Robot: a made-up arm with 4 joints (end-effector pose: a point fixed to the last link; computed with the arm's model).
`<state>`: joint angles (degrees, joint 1 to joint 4).
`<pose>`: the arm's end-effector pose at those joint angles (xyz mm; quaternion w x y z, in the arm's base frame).
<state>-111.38 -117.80 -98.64 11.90</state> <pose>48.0 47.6 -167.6 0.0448 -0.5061 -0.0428 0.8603</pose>
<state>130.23 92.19 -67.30 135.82</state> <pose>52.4 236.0 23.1 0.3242 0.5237 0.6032 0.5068</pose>
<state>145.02 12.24 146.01 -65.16</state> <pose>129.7 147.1 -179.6 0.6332 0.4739 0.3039 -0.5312</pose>
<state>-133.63 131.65 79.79 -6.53</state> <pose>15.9 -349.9 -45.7 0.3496 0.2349 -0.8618 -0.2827</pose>
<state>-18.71 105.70 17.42 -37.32</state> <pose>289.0 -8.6 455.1 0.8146 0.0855 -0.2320 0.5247</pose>
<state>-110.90 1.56 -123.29 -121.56</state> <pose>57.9 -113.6 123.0 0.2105 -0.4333 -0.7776 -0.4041</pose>
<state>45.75 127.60 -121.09 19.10</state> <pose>-110.4 107.1 244.3 0.3276 0.4140 0.8342 0.1594</pose>
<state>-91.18 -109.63 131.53 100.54</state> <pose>6.4 -195.6 -73.6 0.1168 0.4584 0.6394 0.6062</pose>
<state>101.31 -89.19 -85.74 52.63</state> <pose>140.2 244.2 481.8 0.6133 -0.3971 -0.5854 0.3515</pose>
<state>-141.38 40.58 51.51 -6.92</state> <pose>351.5 -162.1 -151.7 0.6604 0.6821 -0.3040 -0.0789</pose>
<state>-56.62 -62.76 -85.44 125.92</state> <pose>187.0 -342.9 186.8 0.5754 0.2516 -0.7780 0.0179</pose>
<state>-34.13 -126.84 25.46 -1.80</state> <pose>-152.7 -300.8 306.7 0.4339 0.0268 0.4449 -0.7830</pose>
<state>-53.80 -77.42 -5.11 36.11</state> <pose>85.8 -369.6 -7.6 0.8226 0.4447 0.1262 -0.3311</pose>
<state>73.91 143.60 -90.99 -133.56</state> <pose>137.4 68.7 368.3 0.2365 -0.8472 0.4139 -0.2346</pose>
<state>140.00 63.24 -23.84 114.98</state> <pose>99.7 114.3 -26.0 0.1798 0.0493 0.8885 0.4193</pose>
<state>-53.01 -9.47 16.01 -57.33</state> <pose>151.5 -418.7 57.5 0.7966 0.2550 0.1927 -0.5130</pose>
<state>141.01 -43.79 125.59 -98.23</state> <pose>162.2 269.3 -111.7 0.6959 0.4042 0.5433 -0.2392</pose>
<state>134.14 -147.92 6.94 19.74</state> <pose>-160.9 241.2 116.5 0.1639 -0.4042 -0.8034 -0.4052</pose>
